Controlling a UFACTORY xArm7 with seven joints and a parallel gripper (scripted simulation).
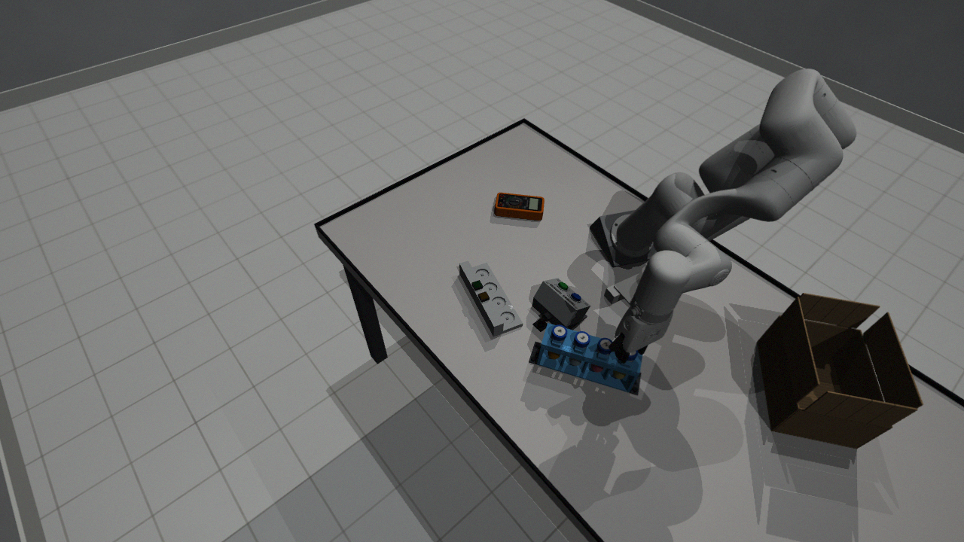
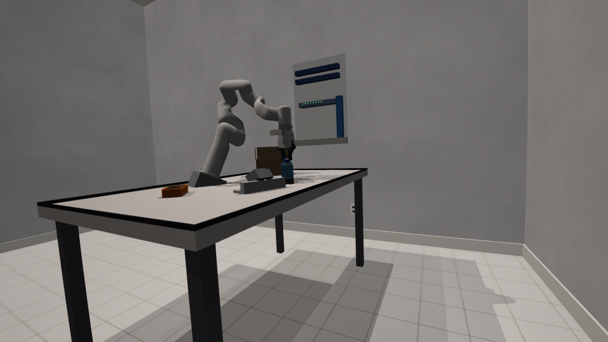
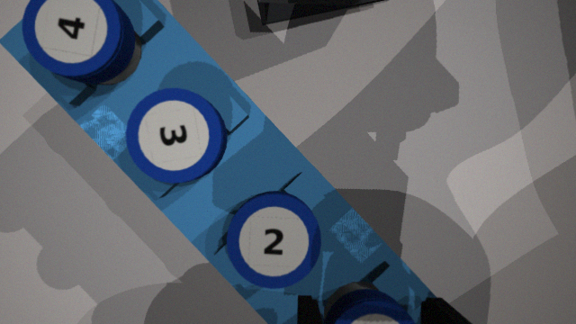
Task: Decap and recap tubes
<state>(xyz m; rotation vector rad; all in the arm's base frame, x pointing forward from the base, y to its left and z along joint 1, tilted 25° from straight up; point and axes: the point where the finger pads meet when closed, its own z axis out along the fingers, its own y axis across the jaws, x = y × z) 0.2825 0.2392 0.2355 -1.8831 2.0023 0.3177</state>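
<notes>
The cap 1 lies 1 cm below my hand. Also, from my hand: cap 3 (8 cm to the right, 7 cm ahead, 2 cm below); cap 2 (4 cm to the right, 3 cm ahead, 2 cm below); cap 4 (12 cm to the right, 10 cm ahead, 2 cm below).
</notes>
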